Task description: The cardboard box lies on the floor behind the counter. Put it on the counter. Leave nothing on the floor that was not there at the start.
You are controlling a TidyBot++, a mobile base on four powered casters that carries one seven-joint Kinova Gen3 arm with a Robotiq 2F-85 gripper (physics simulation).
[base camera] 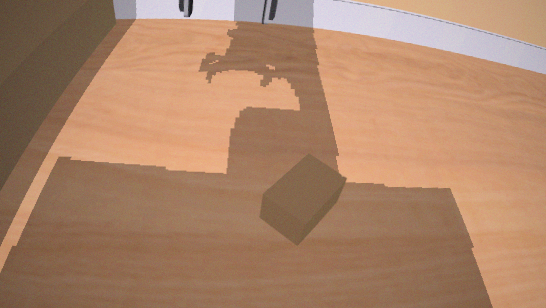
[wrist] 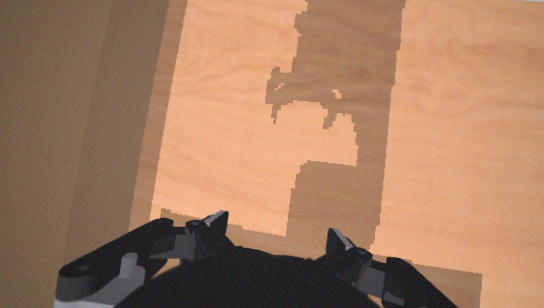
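Observation:
The cardboard box is a small, closed brown box lying on the floor in shadow, a little right of the middle in the base view. It stands turned at an angle. It does not show in the wrist view. My gripper is open, with its two fingers wide apart and nothing between them. In the base view the fingertips hang down at the top edge, above and beyond the box. The brown side of what looks like the counter rises at the left; its top does not show.
The wooden floor carries large shadows of the robot and its arm. A white baseboard runs along the tan wall at the back. The brown side panel bounds the floor on the left.

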